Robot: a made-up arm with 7 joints.
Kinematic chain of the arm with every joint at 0, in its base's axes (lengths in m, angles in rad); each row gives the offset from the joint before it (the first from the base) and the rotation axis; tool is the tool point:
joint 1: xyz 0 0 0.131 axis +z
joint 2: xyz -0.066 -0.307 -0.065 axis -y
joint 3: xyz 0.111 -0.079 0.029 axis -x
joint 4: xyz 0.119 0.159 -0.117 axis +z
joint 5: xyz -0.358 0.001 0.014 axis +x
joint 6: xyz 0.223 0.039 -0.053 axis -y
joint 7: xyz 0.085 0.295 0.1 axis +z
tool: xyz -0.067 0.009 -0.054
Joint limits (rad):
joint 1: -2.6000..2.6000
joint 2: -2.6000..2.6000
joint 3: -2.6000..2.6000
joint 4: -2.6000..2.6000
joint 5: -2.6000..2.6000
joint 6: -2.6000..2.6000
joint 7: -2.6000..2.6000
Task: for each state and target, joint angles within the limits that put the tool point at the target. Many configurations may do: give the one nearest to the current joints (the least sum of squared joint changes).
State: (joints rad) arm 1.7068 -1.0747 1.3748 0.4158 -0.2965 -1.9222 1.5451
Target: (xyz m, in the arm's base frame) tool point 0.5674 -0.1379 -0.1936
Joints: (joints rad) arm 1.9814 -0.8650 1.1024 0.4790 -0.0831 -1.8835 1.4773
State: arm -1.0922 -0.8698 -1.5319 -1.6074 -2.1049 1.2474 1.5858
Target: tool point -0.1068 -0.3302 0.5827
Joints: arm -0.8077 -0.0614 -2.1746 -1.9205 -2.0493 1.6129 1.6140
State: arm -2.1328 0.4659 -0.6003 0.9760 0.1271 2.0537 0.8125
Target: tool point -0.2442 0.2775 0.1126
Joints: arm -1.8842 0.3824 -0.7087 1.1666 0.5026 1.9864 0.8652
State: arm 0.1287 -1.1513 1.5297 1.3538 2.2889 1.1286 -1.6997
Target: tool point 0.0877 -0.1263 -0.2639
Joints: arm 0.0358 -1.2611 1.6364 1.2249 1.9118 1.1198 -1.6476
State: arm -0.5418 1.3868 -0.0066 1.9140 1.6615 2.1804 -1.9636
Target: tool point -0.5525 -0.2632 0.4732
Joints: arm -0.5472 1.5400 -0.3205 1.9343 1.7695 2.2553 -1.9761
